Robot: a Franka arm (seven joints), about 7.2 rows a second.
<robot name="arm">
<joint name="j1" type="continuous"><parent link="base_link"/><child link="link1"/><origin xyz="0 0 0.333"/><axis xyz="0 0 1"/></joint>
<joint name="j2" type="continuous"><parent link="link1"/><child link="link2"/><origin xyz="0 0 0"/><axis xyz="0 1 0"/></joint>
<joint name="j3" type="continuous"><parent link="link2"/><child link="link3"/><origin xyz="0 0 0.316"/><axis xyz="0 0 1"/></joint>
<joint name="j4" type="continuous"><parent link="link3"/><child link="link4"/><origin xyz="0.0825 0 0"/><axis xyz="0 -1 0"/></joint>
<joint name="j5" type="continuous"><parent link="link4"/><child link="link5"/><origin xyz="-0.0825 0 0.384"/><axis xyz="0 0 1"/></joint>
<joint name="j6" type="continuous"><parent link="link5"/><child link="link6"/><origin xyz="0 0 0"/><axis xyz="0 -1 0"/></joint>
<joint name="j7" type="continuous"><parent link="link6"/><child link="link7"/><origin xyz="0.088 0 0"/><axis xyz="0 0 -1"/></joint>
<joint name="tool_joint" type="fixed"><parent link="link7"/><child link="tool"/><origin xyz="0 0 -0.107" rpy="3.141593 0 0"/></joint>
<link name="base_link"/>
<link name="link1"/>
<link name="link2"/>
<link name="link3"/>
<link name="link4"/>
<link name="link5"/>
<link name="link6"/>
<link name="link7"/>
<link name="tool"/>
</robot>
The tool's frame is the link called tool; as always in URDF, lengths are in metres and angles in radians. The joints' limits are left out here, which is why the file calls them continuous.
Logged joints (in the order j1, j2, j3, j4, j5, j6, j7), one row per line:
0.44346, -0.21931, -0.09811, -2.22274, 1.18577, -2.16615, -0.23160
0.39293, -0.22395, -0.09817, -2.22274, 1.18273, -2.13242, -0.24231
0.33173, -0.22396, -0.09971, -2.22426, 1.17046, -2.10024, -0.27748
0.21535, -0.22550, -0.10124, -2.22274, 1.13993, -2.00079, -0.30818
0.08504, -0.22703, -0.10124, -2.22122, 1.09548, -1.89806, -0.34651
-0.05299, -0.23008, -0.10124, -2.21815, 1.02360, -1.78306, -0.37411
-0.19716, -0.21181, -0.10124, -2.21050, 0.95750, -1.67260, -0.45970
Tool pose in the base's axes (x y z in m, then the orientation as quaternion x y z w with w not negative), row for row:
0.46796, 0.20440, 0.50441, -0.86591, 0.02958, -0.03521, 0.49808
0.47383, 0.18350, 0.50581, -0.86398, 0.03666, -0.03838, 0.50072
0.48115, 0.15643, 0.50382, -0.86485, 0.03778, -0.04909, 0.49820
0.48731, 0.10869, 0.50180, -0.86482, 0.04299, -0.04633, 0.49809
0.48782, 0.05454, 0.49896, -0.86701, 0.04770, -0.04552, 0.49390
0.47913, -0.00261, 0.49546, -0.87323, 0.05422, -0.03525, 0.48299
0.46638, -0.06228, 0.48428, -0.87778, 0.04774, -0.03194, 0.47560
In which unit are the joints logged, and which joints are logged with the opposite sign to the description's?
The joints are logged in radians. Opposite sign: j6.
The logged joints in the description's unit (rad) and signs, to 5 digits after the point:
0.44346, -0.21931, -0.09811, -2.22274, 1.18577, 2.16615, -0.23160
0.39293, -0.22395, -0.09817, -2.22274, 1.18273, 2.13242, -0.24231
0.33173, -0.22396, -0.09971, -2.22426, 1.17046, 2.10024, -0.27748
0.21535, -0.22550, -0.10124, -2.22274, 1.13993, 2.00079, -0.30818
0.08504, -0.22703, -0.10124, -2.22122, 1.09548, 1.89806, -0.34651
-0.05299, -0.23008, -0.10124, -2.21815, 1.02360, 1.78306, -0.37411
-0.19716, -0.21181, -0.10124, -2.21050, 0.95750, 1.67260, -0.45970

